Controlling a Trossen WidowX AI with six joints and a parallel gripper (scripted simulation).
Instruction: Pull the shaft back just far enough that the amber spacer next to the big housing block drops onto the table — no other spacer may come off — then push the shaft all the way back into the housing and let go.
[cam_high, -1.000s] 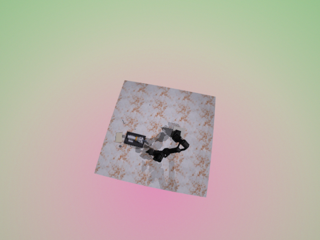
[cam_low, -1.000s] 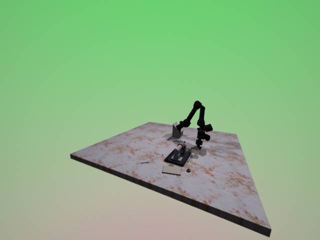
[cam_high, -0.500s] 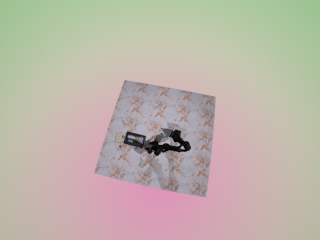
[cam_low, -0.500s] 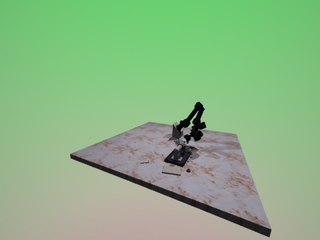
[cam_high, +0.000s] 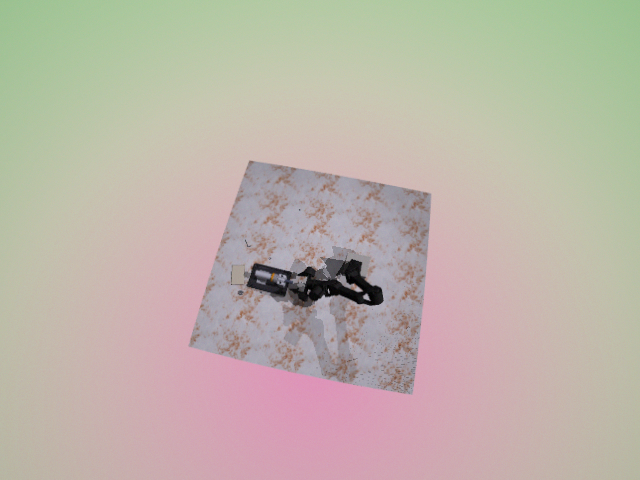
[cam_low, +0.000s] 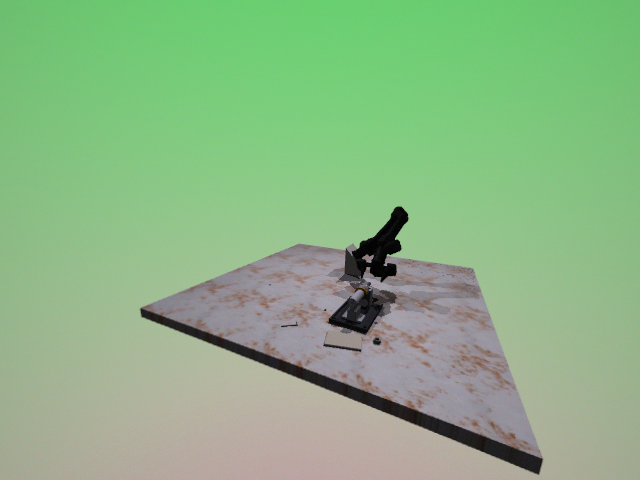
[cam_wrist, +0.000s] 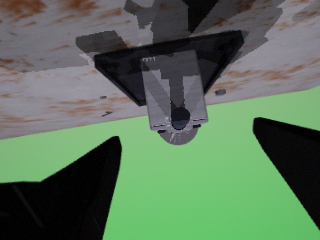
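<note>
My gripper tip is now 13 cm short of the amber spacer, 1 cm to the right of it and 1 cm above it. Round my gripper tip: thin dark pin 37 cm ahead, 16 cm to the right, 9 cm below; then dark ring 30 cm ahead, 14 cm to the left, 9 cm below; then beige card 36 cm ahead, 9 cm below, 4 cm to the left.
</note>
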